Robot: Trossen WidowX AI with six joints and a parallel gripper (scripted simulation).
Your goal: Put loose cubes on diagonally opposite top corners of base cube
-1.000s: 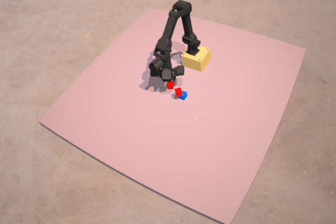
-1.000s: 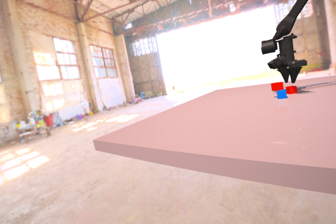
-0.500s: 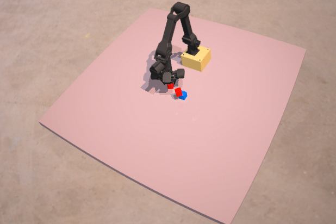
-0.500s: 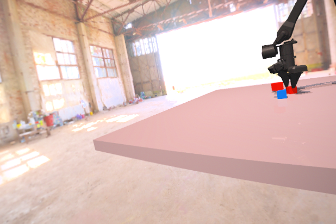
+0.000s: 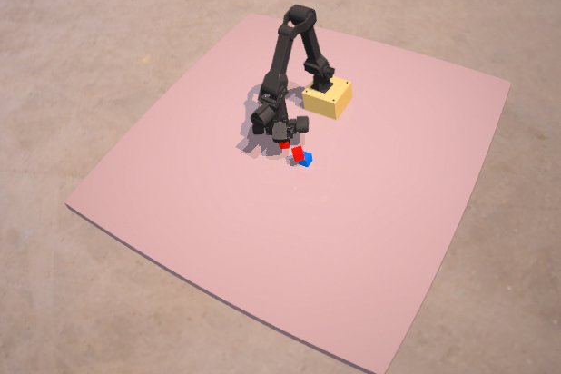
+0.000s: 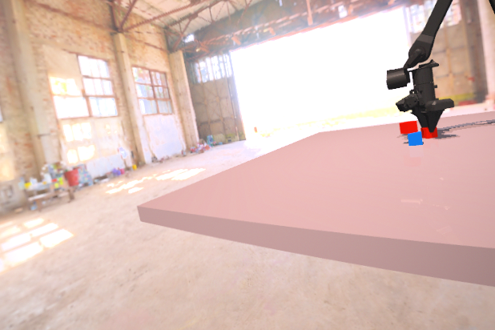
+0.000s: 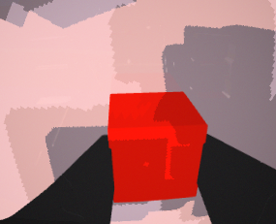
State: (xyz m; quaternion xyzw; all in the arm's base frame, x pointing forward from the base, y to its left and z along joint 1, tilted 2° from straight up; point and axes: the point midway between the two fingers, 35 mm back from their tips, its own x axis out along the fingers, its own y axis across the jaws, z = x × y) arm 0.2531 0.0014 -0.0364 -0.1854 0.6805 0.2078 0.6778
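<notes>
Now: the blue cube 30 mm ahead of my gripper tip and 110 mm to the left of it.
</notes>
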